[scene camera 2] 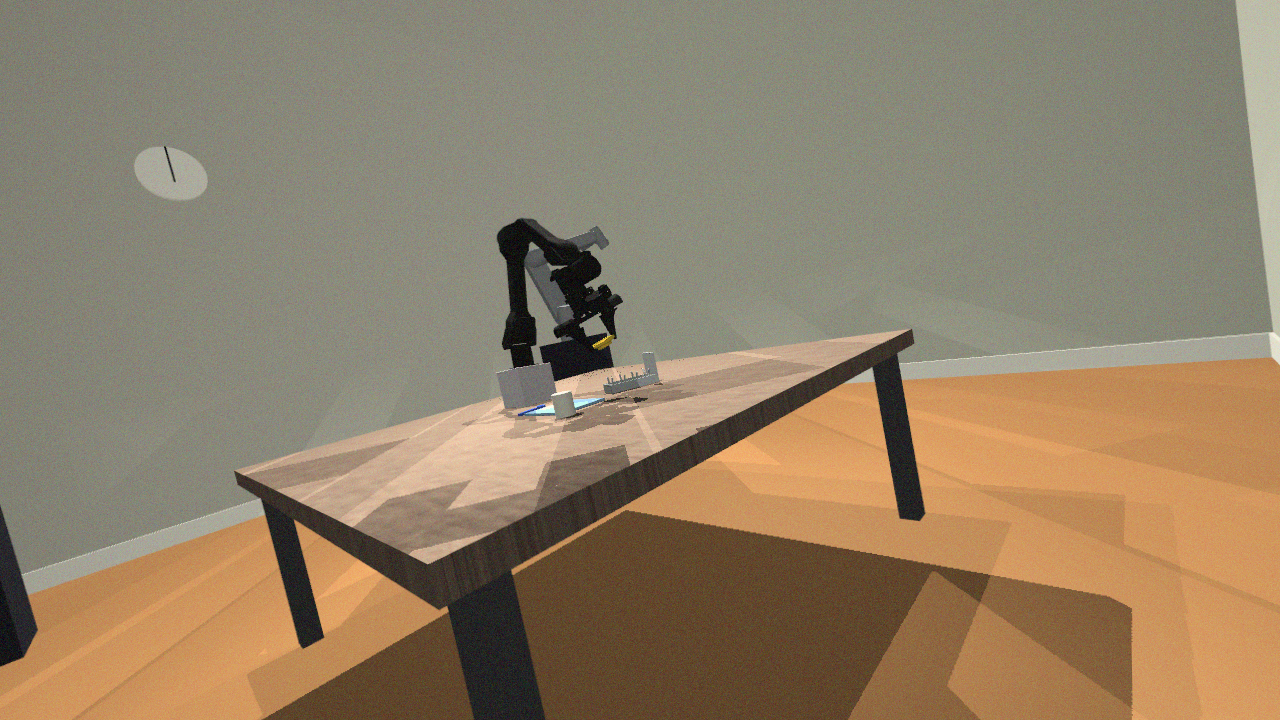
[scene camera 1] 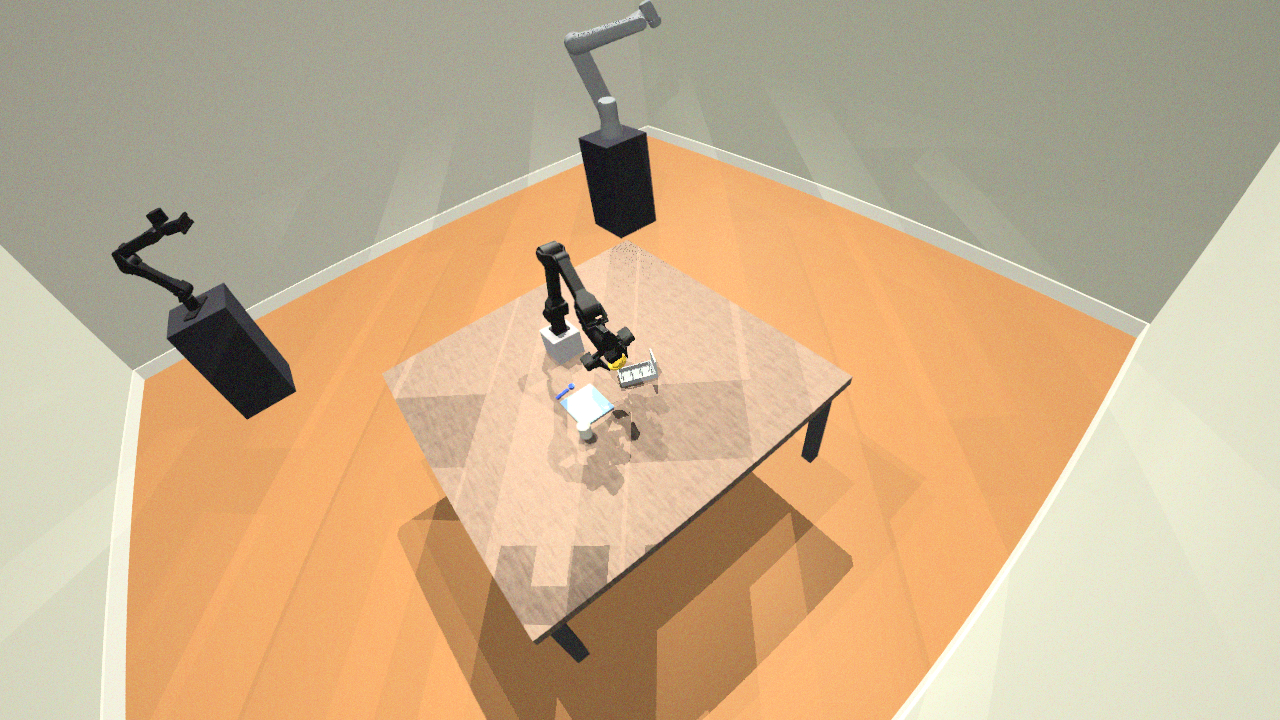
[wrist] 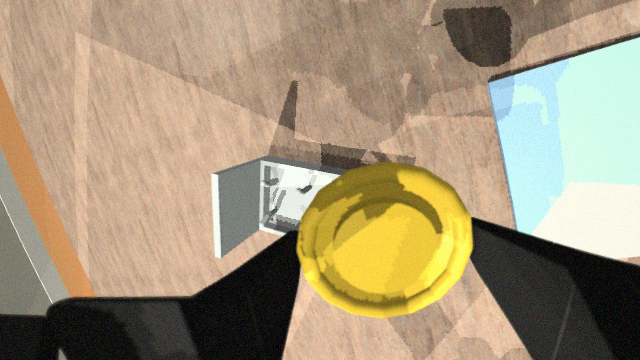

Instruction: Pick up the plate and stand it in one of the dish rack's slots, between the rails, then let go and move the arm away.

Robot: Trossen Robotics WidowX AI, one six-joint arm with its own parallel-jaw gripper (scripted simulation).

My gripper (scene camera 2: 604, 345) carries a yellow plate (wrist: 386, 239). Further things: a grey dish rack (scene camera 2: 651, 376) and a light blue mat (scene camera 1: 587, 403).
The grey dish rack is seen too in scene camera 1 (scene camera 1: 647, 370) and in the wrist view (wrist: 271, 194). My gripper shows as well in scene camera 1 (scene camera 1: 618, 363) and in the wrist view (wrist: 379, 234). The light blue mat is seen too in the wrist view (wrist: 561, 128).
